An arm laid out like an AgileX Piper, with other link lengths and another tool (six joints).
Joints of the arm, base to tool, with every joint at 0 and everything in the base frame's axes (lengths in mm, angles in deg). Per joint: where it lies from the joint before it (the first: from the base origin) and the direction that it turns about. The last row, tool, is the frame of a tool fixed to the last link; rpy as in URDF.
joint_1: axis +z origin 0 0 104.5
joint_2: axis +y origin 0 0 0
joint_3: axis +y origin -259.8 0 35.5
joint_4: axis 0.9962 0 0.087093 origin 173.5 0 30.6
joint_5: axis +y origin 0 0 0
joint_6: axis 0.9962 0 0.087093 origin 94.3 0 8.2
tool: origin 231.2 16 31.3 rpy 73.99 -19.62 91.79
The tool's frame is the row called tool.
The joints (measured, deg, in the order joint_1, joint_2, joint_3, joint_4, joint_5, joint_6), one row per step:
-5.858 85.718 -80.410 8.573 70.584 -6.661
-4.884 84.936 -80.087 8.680 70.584 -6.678
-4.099 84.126 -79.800 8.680 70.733 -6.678
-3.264 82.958 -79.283 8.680 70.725 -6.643
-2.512 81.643 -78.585 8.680 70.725 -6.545
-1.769 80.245 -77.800 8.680 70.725 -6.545
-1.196 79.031 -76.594 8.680 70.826 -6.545
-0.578 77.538 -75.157 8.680 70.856 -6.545
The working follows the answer.
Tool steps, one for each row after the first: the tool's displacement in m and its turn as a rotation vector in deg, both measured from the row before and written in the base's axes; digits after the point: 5 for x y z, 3 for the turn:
-0.00181 0.00597 0.00265 0.058 -0.469 0.990
-0.00244 0.00443 0.00253 -0.030 -0.375 0.807
-0.00274 0.00460 0.00352 -0.030 -0.653 0.801
-0.00364 0.00412 0.00325 0.005 -0.604 0.662
-0.00415 0.00401 0.00310 -0.023 -0.613 0.743
-0.00660 0.00313 -0.00043 0.002 0.092 0.588
-0.00734 0.00321 -0.00024 -0.001 -0.026 0.623

Tool pose at each row, in the base's axes (x y z in m, rotation vector in deg; rounded; the steps above come from the unrounded poses):
0.31223 0.03090 0.07994 133.053 90.398 37.380
0.31042 0.03687 0.08259 132.134 91.443 38.157
0.30797 0.04130 0.08512 131.327 92.290 38.707
0.30523 0.04590 0.08864 130.321 93.000 39.542
0.30159 0.05002 0.09189 129.460 93.552 40.323
0.29744 0.05403 0.09499 128.513 94.193 41.101
0.29085 0.05716 0.09456 128.187 94.962 41.154
0.28351 0.06037 0.09432 127.748 95.718 41.330

